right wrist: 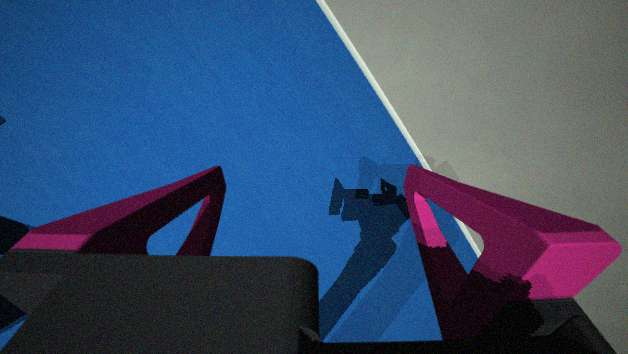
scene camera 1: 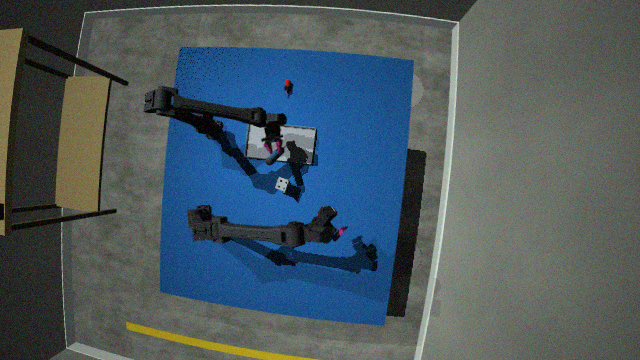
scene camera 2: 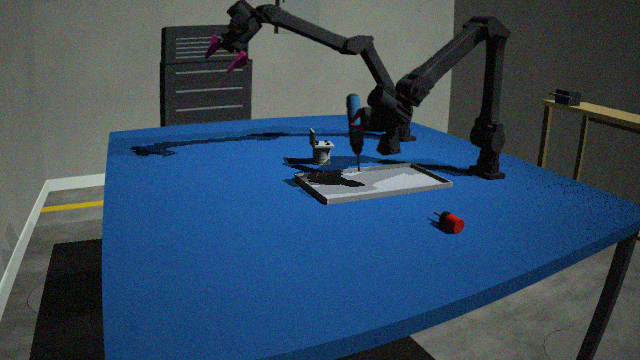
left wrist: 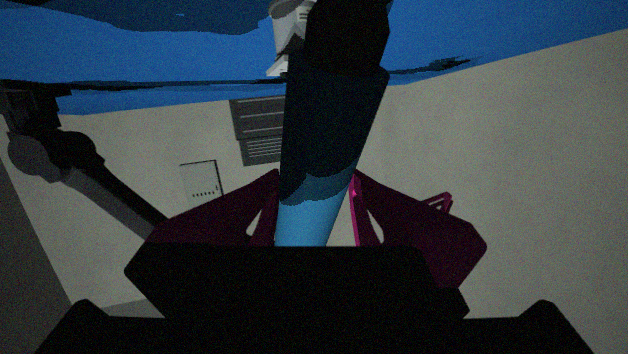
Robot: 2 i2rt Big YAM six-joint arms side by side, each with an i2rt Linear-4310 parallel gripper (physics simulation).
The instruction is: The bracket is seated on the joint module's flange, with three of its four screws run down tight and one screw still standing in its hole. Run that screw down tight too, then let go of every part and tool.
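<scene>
The white bracket sits on the joint module, which stands on the blue table. Dark screw spots show on its plate; which screw stands up is too small to tell. My left gripper is shut on the blue-handled screwdriver. The screwdriver is nearly upright, bit downward, beside the module and apart from it in scene camera 2. My right gripper is open and empty, high above the table.
A shallow light tray lies beside the module, under the left gripper. A red-handled tool lies on the table beyond the tray from the module. A dark drawer cabinet stands behind the table.
</scene>
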